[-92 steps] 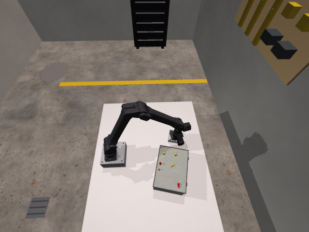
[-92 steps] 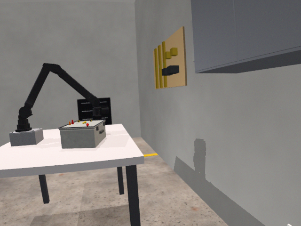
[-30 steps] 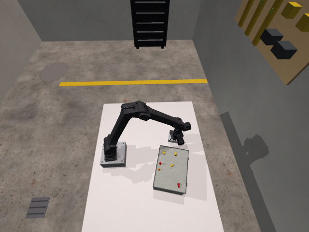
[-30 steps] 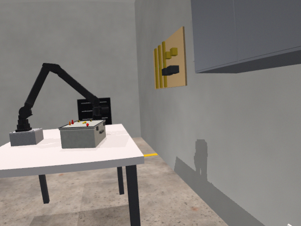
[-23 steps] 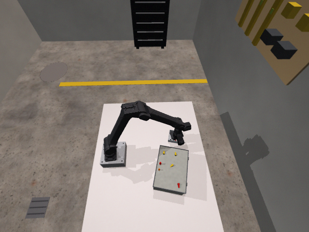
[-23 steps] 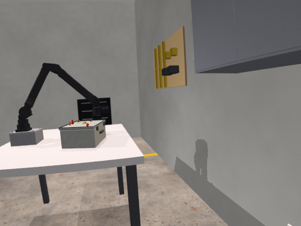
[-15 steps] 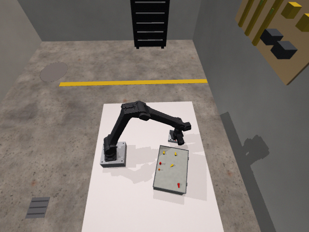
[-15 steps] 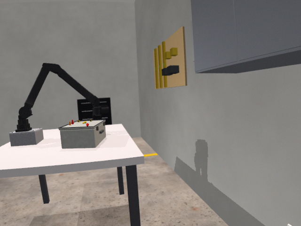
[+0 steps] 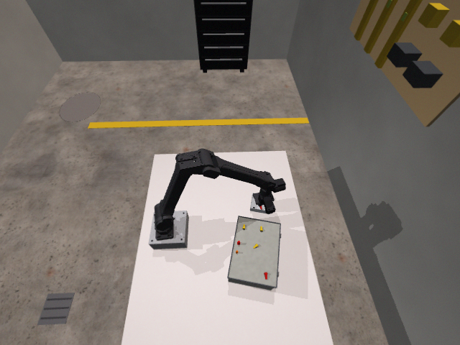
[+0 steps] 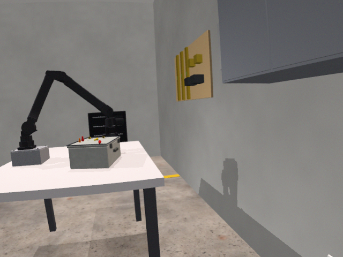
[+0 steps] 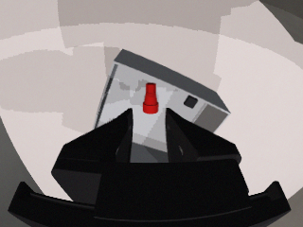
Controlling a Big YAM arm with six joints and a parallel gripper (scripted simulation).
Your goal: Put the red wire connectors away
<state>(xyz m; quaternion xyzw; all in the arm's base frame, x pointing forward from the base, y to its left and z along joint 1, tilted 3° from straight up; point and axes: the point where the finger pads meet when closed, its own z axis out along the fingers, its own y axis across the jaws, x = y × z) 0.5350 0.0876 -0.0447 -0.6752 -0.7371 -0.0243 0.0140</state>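
The grey tool case lies 100 mm behind my hand, 260 mm to the right of it and 50 mm above it. The rest, counted from my hand: orange connector 190 mm behind, 270 mm to the right, 90 mm above.
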